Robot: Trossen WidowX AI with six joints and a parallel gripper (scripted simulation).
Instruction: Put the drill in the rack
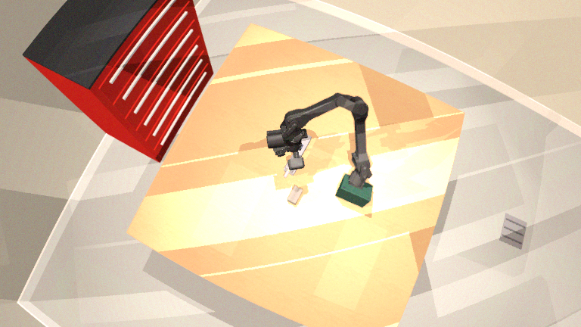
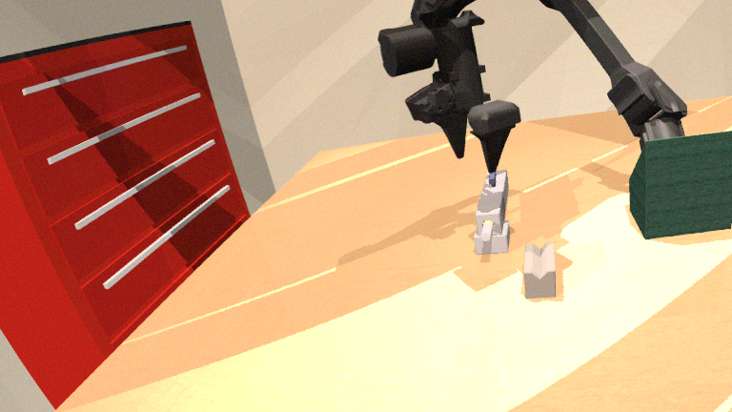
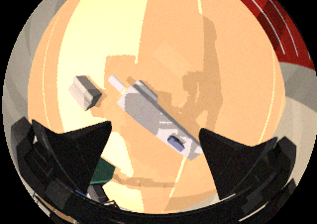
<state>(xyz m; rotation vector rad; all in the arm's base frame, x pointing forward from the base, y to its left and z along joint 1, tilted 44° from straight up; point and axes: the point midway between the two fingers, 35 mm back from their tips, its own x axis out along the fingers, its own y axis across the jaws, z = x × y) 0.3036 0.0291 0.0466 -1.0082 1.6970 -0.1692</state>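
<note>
My gripper tip is now 8 cm above the drill, 2 cm to the right of it and 1 cm past it. From my gripper tip the other things lie so: v-grooved rack: 14 cm to the left, 10 cm below, 7 cm behind; blue key: 7 cm below, 6 cm to the right, 2 cm behind; pale grey holder block: 9 cm below, 3 cm to the right, 2 cm behind.
</note>
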